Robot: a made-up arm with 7 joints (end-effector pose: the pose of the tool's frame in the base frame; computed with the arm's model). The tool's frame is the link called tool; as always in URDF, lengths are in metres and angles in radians.
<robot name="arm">
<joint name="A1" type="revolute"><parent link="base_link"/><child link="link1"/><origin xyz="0 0 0"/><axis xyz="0.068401 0.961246 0.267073"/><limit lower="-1.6" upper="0.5"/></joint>
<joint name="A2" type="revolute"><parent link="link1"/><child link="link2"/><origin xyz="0 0.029 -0.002"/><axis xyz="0.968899 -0.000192 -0.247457"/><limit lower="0" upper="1.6"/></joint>
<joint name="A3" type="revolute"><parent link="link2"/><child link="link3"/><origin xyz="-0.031 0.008 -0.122"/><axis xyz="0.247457 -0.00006 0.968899"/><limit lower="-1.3" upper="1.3"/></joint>
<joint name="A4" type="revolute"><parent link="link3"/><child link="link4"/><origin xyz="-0.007 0 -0.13"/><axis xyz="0.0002 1 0.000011"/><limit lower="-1.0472" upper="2.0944"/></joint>
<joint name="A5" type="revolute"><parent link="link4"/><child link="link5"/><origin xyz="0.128 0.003 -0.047"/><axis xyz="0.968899 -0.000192 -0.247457"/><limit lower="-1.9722" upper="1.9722"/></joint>
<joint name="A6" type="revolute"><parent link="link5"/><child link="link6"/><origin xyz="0.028 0 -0.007"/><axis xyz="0.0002 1 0.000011"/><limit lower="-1.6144" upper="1.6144"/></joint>
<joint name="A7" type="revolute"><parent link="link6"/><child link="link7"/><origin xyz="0.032 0 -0.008"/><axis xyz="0.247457 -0.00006 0.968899"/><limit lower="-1.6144" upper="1.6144"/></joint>
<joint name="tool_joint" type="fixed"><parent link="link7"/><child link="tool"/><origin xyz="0 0 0" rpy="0 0.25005 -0.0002"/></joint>
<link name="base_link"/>
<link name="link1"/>
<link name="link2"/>
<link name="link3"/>
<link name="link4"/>
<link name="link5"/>
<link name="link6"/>
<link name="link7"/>
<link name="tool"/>
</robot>
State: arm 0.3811 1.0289 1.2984 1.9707 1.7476 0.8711 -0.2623
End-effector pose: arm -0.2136 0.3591 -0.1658 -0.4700 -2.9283 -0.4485
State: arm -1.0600 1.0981 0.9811 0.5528 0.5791 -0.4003 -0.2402
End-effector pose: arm 0.2007 0.3769 0.0920 1.0193 -0.6523 0.9033
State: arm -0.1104 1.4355 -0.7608 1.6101 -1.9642 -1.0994 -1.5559
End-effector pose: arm 0.0266 0.4607 -0.0306 0.9673 0.4411 -0.2790
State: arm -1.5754 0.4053 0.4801 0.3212 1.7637 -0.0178 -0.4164
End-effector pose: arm 0.3684 0.1159 0.1399 1.5456 -0.2226 0.7299
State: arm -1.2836 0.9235 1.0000 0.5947 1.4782 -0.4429 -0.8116
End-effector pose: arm 0.2656 0.3474 0.0795 1.3766 0.2775 0.3950
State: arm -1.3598 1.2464 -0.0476 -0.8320 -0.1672 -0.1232 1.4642
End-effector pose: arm 0.1449 0.0782 0.1442 -0.4215 -2.1627 0.4283
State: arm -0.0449 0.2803 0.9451 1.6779 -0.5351 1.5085 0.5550
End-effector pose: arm -0.0906 0.1171 -0.3982 1.2846 -2.6860 -0.5179
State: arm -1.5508 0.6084 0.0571 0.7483 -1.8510 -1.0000 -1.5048
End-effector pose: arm 0.4043 0.1530 0.0876 -0.2392 -2.0793 -0.5833
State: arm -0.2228 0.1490 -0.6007 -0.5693 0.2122 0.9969 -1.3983
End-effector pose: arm 0.1613 -0.0519 -0.2095 0.0561 0.6774 -1.8328
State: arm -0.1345 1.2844 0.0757 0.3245 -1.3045 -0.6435 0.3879
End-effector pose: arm 0.2072 0.3435 -0.0755 -0.0192 -0.5155 0.6692
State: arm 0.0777 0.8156 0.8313 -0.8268 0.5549 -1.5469 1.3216
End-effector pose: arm 0.0819 0.1831 -0.0477 0.3086 -2.3258 -0.3513
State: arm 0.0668 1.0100 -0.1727 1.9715 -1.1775 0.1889 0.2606
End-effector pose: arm -0.1355 0.3996 -0.1828 0.3593 1.3974 2.0087
